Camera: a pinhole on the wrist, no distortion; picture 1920 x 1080 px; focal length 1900.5 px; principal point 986.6 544.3 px. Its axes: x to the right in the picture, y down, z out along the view. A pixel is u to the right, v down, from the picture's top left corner.
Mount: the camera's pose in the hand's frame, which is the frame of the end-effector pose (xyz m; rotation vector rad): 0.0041 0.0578 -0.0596 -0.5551 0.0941 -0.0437
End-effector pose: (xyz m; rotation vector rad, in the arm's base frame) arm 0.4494 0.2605 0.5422 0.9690 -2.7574 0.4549
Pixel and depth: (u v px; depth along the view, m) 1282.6 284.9 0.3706
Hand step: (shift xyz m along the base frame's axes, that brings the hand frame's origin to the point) -0.2251 0.0002 -0.2780
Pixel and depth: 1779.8 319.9 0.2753
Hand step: -0.2307 -0.0231 -0.1680
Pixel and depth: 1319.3 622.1 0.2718
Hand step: -0.2031 0.0519 -0.1755
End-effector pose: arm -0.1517 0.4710 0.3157 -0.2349 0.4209 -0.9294
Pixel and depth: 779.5 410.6 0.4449
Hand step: 0.3446 0.1606 0.2014
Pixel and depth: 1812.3 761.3 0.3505
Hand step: 0.3839 0.0014 0.0358
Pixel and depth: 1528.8 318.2 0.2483
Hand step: 0.2384 0.0137 0.0599
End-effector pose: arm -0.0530 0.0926 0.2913 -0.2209 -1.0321 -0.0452
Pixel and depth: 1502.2 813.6 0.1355
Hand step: 0.0127 0.1515 0.0445
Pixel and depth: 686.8 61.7 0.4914
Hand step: -0.3448 0.2949 0.1547
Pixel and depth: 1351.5 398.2 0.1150
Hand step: 0.0003 0.1173 0.0346
